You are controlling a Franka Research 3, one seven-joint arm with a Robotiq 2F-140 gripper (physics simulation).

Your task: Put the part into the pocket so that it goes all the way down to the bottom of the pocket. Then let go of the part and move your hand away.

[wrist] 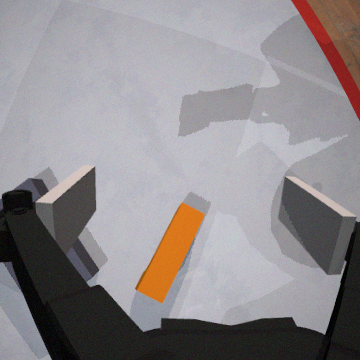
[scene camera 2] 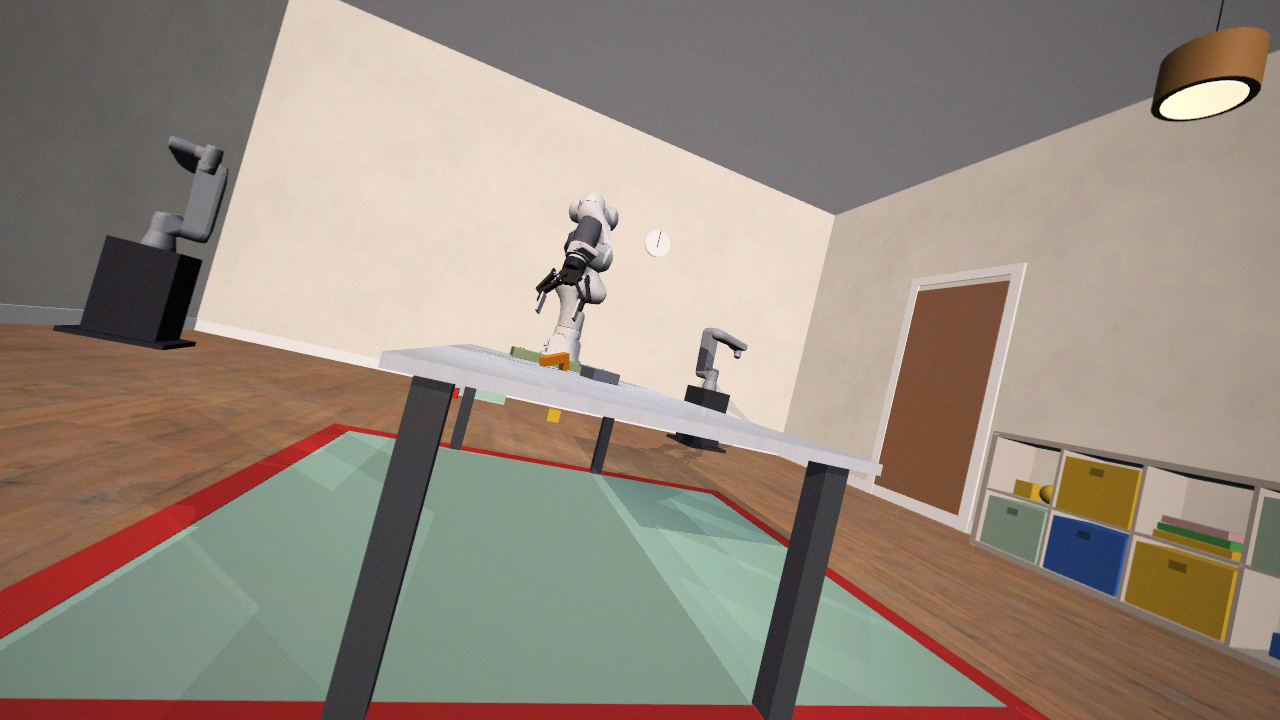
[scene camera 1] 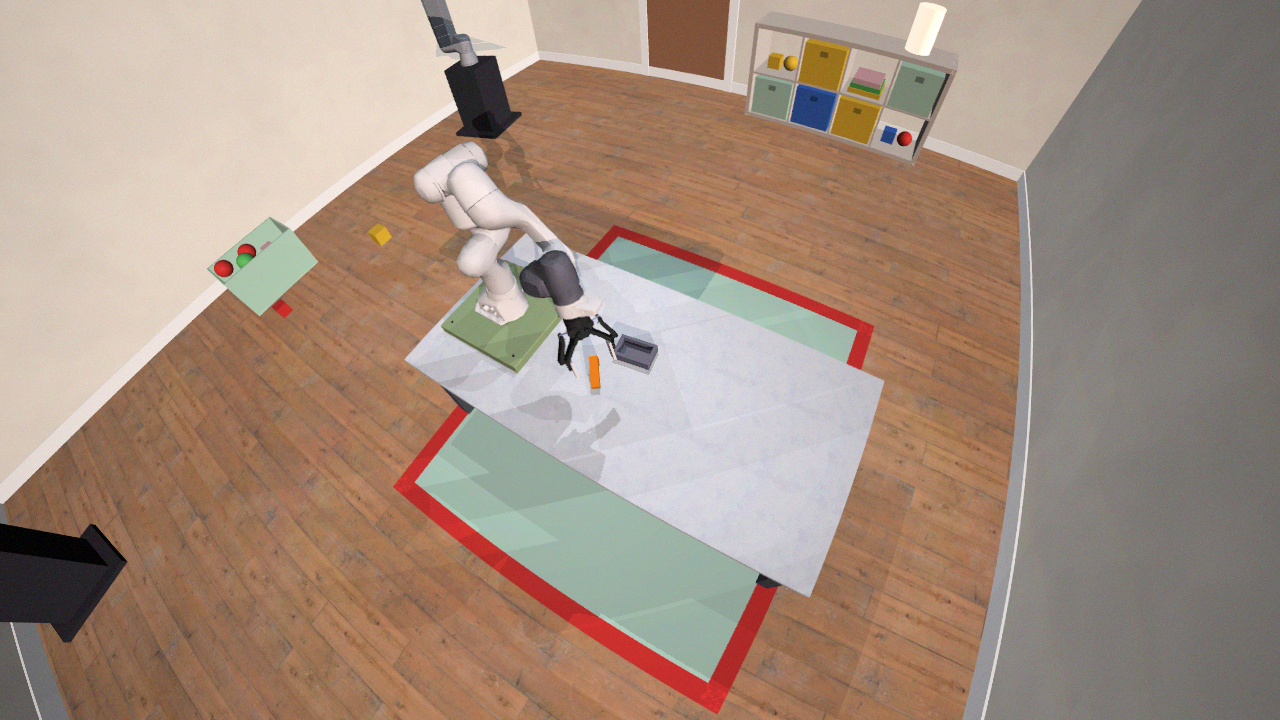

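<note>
The orange part [scene camera 1: 594, 372] [scene camera 2: 554, 360] [wrist: 171, 252] is a narrow bar from above and has a gap under its top in the second scene view. It rests on the table, outside and apart from the pocket. The grey box with the pocket [scene camera 1: 637, 365] [scene camera 2: 599, 375] [wrist: 84, 262] stands close beside it; in the wrist view my left finger hides much of the box. My gripper [scene camera 1: 594, 365] [scene camera 2: 557, 314] [wrist: 190, 193] is wide open and empty. It hangs above the part, whose long side runs slanted between the two fingers in the wrist view.
The white table [scene camera 1: 760, 429] [scene camera 2: 698, 416] carries the green base plate [scene camera 1: 483, 344] under my arm, behind the part and the box. The box wall is near one fingertip in the first scene view. A green mat with a red border [scene camera 1: 554, 591] lies under the table.
</note>
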